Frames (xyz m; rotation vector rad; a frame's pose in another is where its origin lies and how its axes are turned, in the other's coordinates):
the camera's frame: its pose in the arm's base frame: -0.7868 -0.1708 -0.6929 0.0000 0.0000 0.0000
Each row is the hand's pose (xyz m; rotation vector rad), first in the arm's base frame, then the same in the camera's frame.
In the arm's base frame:
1: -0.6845 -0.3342 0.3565 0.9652 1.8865 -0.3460
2: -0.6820 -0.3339 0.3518 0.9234 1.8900 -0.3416
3: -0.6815 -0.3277 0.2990 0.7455 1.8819 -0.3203
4: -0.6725 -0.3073 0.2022 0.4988 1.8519 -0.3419
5: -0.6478 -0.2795 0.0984 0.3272 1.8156 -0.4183
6: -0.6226 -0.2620 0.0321 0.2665 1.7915 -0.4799
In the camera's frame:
1: 0.1023 -0.1634 1.0494 0.9652 1.8865 -0.3460
2: 0.1048 -0.1631 1.0447 0.9234 1.8900 -0.3416
3: 0.1053 -0.1569 0.9919 0.7455 1.8819 -0.3203
4: 0.1143 -0.1365 0.8951 0.4988 1.8519 -0.3419
5: 0.1390 -0.1087 0.7913 0.3272 1.8156 -0.4183
6: 0.1642 -0.0912 0.7250 0.2665 1.7915 -0.4799

